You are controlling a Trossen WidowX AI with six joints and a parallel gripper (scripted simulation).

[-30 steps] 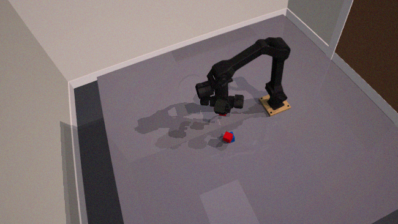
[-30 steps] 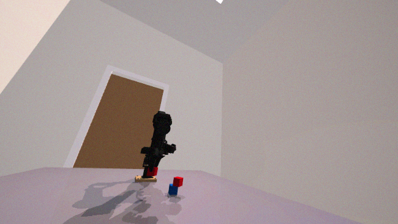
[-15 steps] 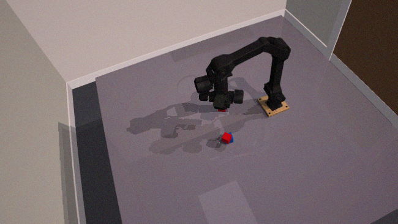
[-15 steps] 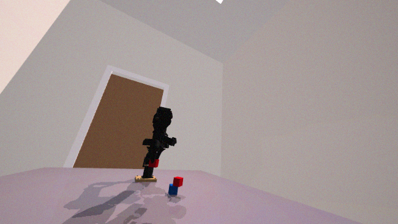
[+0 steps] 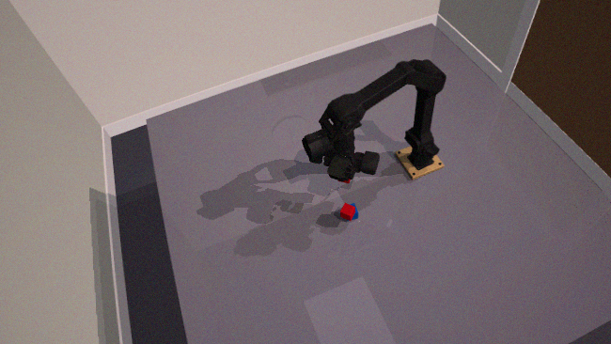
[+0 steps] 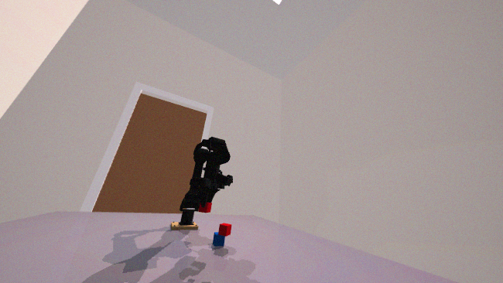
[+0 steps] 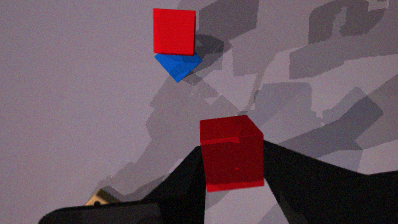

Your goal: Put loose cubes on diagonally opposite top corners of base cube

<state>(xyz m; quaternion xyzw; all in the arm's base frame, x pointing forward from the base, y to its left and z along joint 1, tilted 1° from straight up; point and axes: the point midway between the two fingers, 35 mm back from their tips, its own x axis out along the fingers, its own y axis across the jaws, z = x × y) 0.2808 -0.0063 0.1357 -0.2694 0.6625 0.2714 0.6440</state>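
Now: gripper tip 10 cm above the blue base cube, 6 cm to the right of it and 2 cm short of it.
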